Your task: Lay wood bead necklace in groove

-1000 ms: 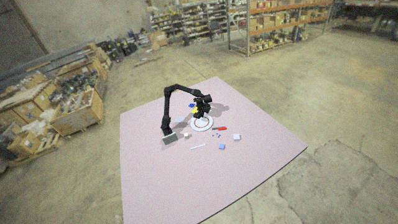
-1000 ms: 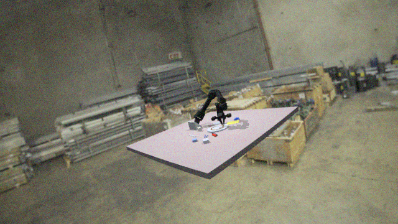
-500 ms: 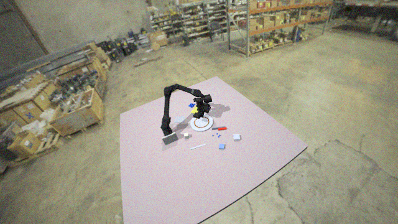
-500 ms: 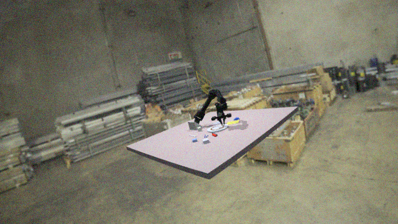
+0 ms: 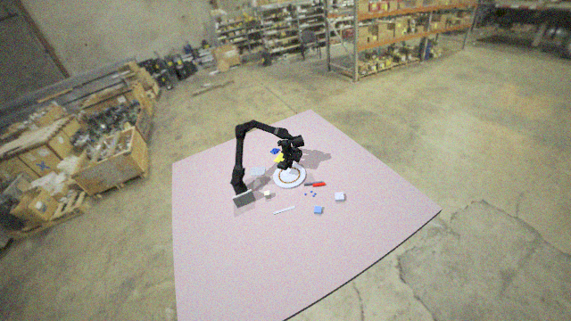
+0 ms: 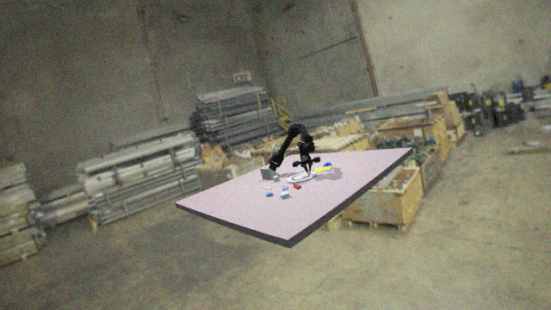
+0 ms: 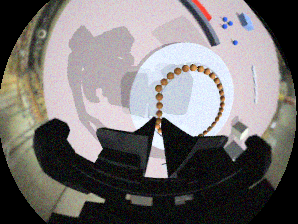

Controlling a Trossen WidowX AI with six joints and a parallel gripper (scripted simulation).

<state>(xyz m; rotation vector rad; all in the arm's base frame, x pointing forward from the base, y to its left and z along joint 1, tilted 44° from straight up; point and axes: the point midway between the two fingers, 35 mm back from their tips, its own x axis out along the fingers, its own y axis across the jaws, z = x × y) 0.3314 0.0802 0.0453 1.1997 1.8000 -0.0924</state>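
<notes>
The yellow sheet lies 13 cm to the left of my gripper tip, 1 cm below it and 1 cm behind it. The rest, counted from my gripper tip: cream cube: 20 cm behind, 14 cm to the right; then red-handled tool: 19 cm to the right, 9 cm ahead, 1 cm below; then grey plate: 20 cm behind, 9 cm to the left, 1 cm below.
</notes>
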